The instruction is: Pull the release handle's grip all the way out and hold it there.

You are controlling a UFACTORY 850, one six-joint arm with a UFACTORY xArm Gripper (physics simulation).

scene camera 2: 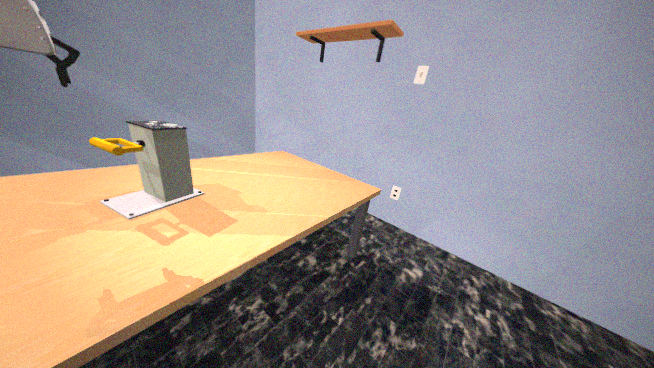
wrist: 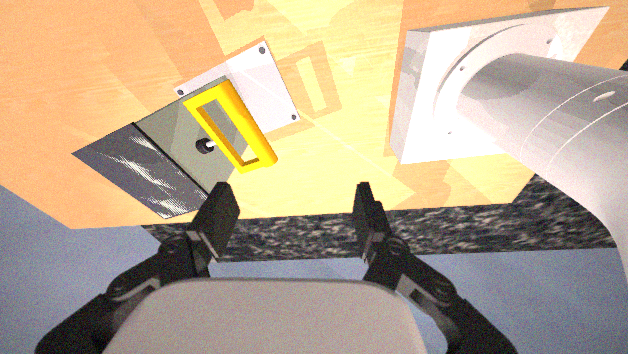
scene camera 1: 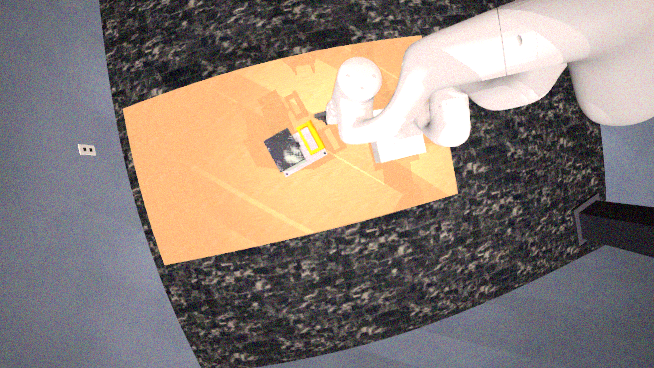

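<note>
The release handle's yellow grip is a rectangular loop. It sticks out sideways near the top of an upright grey-green housing with a dark, glossy top. A black collar and a short bit of pale rod show between housing and grip in the wrist view. The housing stands on a white bolted plate. My gripper is open and empty, higher than the grip and apart from it. In scene camera 1 the arm mostly hides the gripper.
The arm's white base block stands on the wooden table, on the grip's side of the housing. The arm reaches over the table. A wall shelf hangs high behind. A black beam lies off the table.
</note>
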